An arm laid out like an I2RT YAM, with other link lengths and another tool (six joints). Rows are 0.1 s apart.
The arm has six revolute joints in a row. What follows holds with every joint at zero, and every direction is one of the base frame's.
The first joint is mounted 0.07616 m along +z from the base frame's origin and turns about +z.
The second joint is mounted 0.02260 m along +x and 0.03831 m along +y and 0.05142 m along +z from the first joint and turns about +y.
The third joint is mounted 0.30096 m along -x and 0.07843 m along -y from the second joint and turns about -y.
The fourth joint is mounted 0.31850 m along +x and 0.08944 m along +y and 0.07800 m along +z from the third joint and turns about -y.
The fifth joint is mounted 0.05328 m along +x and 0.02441 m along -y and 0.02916 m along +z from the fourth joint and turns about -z.
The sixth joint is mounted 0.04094 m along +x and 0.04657 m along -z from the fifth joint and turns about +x.
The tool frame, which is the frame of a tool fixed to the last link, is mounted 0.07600 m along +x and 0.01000 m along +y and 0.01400 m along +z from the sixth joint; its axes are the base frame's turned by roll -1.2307, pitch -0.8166 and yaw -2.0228 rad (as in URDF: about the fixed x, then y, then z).
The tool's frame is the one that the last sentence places.
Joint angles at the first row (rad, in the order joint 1, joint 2, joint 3, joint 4, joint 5, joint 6):
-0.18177 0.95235 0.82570 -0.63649 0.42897 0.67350
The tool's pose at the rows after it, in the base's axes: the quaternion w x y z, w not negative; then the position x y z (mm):
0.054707, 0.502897, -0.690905, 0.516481, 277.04, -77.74, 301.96
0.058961, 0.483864, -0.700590, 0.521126, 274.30, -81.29, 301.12
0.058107, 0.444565, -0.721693, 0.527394, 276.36, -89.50, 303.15
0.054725, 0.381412, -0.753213, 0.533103, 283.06, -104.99, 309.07
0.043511, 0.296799, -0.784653, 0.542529, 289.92, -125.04, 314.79
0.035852, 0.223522, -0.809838, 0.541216, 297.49, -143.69, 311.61
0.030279, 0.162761, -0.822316, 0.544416, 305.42, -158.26, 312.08
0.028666, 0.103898, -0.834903, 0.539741, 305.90, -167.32, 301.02
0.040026, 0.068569, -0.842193, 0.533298, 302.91, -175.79, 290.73
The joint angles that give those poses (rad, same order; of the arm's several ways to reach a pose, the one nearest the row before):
-0.18217 0.94206 0.82266 -0.63382 0.44498 0.67425
-0.18482 0.93518 0.81120 -0.62238 0.47170 0.70326
-0.19627 0.94929 0.81273 -0.59149 0.50527 0.76658
-0.22410 0.99163 0.83637 -0.54800 0.54686 0.86501
-0.26151 1.03820 0.85470 -0.47397 0.59643 0.98363
-0.29546 1.09809 0.86804 -0.41254 0.63496 1.09960
-0.31491 1.15529 0.89208 -0.36184 0.68074 1.18810
-0.32406 1.19382 0.88139 -0.32751 0.73110 1.29874
-0.34085 1.22244 0.87492 -0.32597 0.76391 1.36664

